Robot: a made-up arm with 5 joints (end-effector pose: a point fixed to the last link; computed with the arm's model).
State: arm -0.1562 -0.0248 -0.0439 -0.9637 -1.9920
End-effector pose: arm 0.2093 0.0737 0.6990 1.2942 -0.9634 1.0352
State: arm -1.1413 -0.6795 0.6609 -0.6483 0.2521
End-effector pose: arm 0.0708 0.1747 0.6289 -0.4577 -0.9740 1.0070
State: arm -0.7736 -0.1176 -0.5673 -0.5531 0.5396
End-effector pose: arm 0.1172 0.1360 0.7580 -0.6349 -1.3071 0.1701
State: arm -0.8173 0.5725 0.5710 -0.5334 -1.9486
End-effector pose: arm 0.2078 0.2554 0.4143 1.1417 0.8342 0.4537
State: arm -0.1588 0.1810 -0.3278 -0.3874 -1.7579
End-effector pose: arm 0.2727 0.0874 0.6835 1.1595 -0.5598 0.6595
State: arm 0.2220 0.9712 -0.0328 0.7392 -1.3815
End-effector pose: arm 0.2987 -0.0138 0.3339 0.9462 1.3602 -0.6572
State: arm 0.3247 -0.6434 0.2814 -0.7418 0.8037
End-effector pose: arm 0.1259 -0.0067 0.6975 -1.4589 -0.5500 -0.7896
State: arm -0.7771 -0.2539 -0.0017 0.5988 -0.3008
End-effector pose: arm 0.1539 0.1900 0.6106 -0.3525 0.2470 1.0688
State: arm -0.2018 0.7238 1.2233 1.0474 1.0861
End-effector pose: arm 0.0655 0.0359 0.3875 0.0740 -1.9852 -2.1427
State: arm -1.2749 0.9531 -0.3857 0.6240 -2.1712
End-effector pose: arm 0.1073 0.3702 0.3974 0.7299 1.3807 0.2371
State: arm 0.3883 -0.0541 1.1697 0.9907 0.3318
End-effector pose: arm 0.1010 0.0040 0.4026 0.1149 1.9581 0.8544
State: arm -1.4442 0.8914 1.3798 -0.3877 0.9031
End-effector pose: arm 0.0250 0.1035 0.3150 1.9090 -0.8050 -2.0338
